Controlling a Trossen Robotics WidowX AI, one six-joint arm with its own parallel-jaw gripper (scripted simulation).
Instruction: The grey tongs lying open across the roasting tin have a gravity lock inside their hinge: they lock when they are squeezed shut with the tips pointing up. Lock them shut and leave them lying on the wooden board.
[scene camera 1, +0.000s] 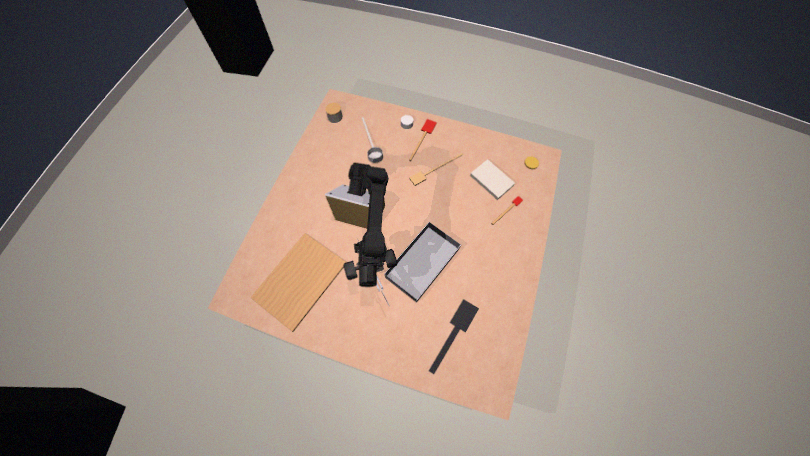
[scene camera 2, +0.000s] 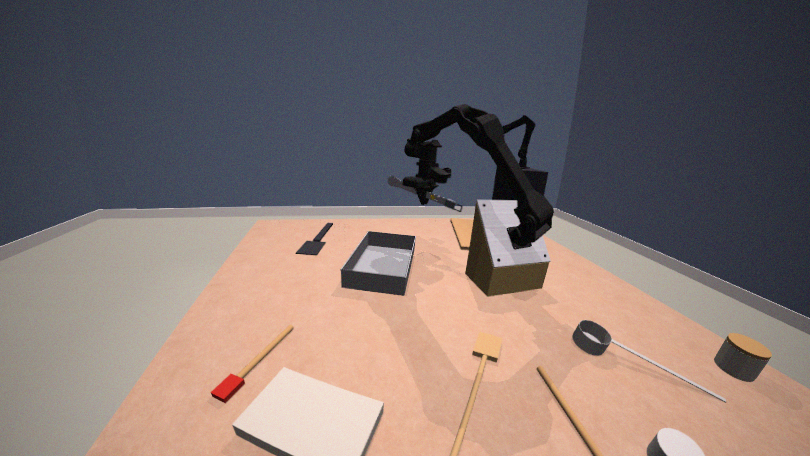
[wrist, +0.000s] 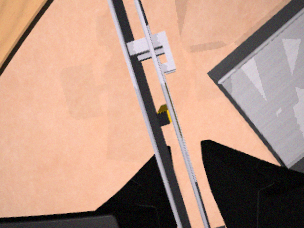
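White slab (scene camera 1: 492, 179); out of frame in the wrist view. Black spatula (scene camera 1: 465, 313); out of frame in the wrist view. Strainer (scene camera 2: 592, 338). Wooden board (scene camera 1: 291, 290). Roasting tin (scene camera 2: 381, 262), also (scene camera 1: 419, 265). My gripper (scene camera 2: 424, 204), also (wrist: 186, 152).
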